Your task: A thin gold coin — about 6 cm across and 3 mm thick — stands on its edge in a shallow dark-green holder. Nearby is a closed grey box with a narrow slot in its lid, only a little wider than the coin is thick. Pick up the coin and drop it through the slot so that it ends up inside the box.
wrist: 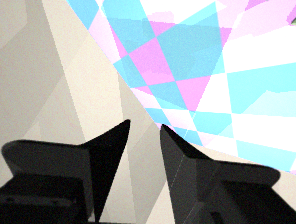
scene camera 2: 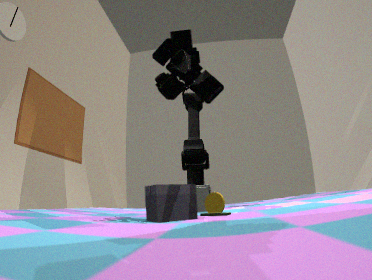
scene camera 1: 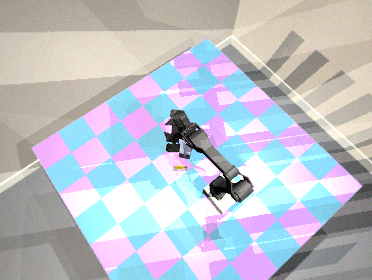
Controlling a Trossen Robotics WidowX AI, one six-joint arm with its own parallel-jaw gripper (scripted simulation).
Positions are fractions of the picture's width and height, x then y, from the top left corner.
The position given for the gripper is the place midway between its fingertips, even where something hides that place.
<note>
In view: the gripper (scene camera 2: 0.52, 0.28).
The gripper shows as well in the wrist view (wrist: 0.49, 0.56).
</note>
